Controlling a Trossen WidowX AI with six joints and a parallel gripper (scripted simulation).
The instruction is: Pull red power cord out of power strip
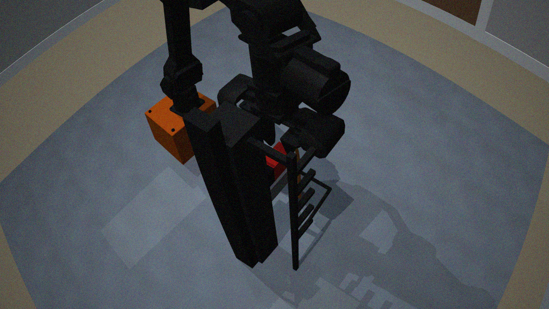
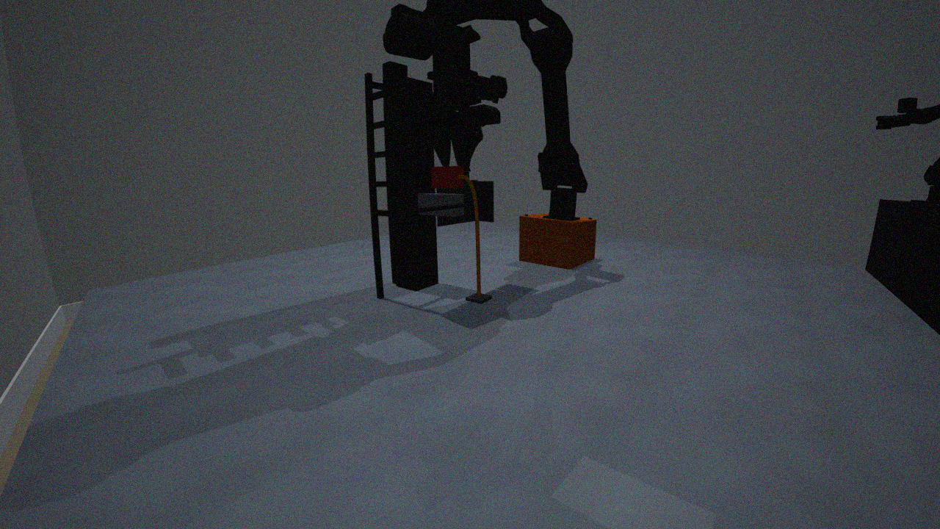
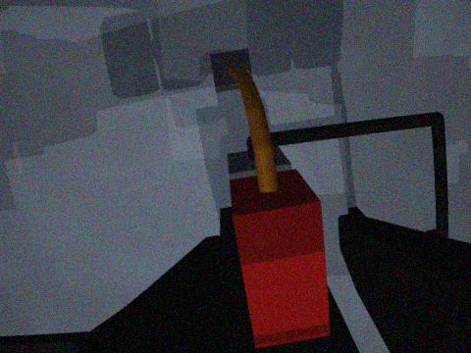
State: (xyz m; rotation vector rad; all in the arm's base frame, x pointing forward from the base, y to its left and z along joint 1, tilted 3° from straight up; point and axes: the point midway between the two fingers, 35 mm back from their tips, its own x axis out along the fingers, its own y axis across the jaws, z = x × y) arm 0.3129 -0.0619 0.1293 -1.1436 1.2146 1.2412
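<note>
Right now the red plug is 3 cm to the right of my gripper tip and 1 cm below it. The rest, counted from my gripper tip: foot: 5 cm to the left, 21 cm below; then black tower: 13 cm to the right, 1 cm below.
</note>
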